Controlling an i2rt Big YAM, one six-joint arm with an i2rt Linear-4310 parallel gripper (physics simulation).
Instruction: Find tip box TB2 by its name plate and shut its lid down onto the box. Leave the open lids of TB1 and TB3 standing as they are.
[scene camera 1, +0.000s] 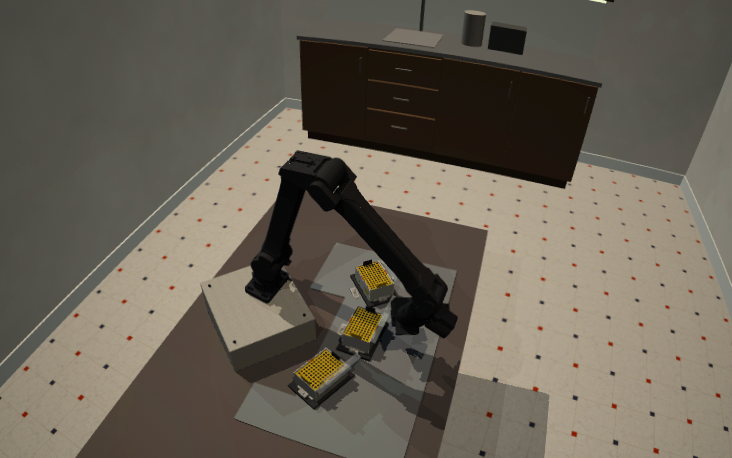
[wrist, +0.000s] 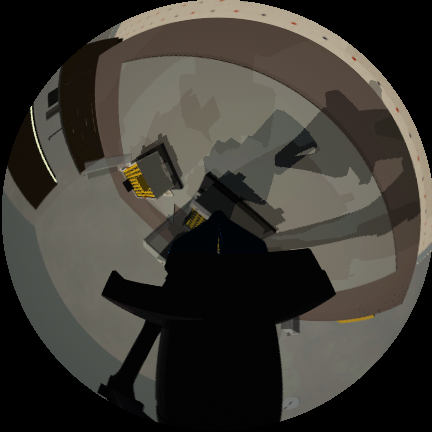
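Pixels of known places: gripper, fingertip midpoint: (scene camera 1: 394, 322) (wrist: 217, 215); arm's base, origin of the base link: (scene camera 1: 267, 284).
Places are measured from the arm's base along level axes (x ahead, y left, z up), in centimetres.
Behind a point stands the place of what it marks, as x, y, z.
Observation:
The middle tip box, TB2 (scene camera 1: 362, 325) (wrist: 225, 200) {34.3, 6.8, -10.1}, has yellow tips and a small plate whose text is too small to read here. Its clear lid (wrist: 167, 237) {37.4, 9.1, 1.1} is raised off the tips; its exact angle is hard to tell. My gripper (scene camera 1: 388, 335) {38.7, 6.8, -3.7} (wrist: 217, 215) {38.7, 6.8, -3.7} is shut and empty, low beside TB2 on the side away from the arm's base, and hides part of the box and lid in the wrist view. TB3 (scene camera 1: 374, 278) (wrist: 150, 176) is at the back, its clear lid (wrist: 107, 165) {32.9, 25.1, -0.8} standing open. TB1 (scene camera 1: 321, 372) {27.8, -16.5, -6.0} is at the front, its clear lid (scene camera 1: 345, 368) {35.6, -17.7, 2.5} open.
The boxes stand on a grey mat (scene camera 1: 307, 432) {31.7, -31.4, -11.7} (wrist: 155, 85) {43.3, 28.6, -11.7} over a brown floor area (scene camera 1: 161, 399) {-8.5, -43.1, -12.0}. The arm's pale pedestal (scene camera 1: 259, 324) {6.0, -13.1, -1.8} is left of the boxes. The forearm (scene camera 1: 383, 232) {37.0, -2.5, 35.4} passes above and beside TB3. A dark cabinet (scene camera 1: 453, 108) stands at the far wall.

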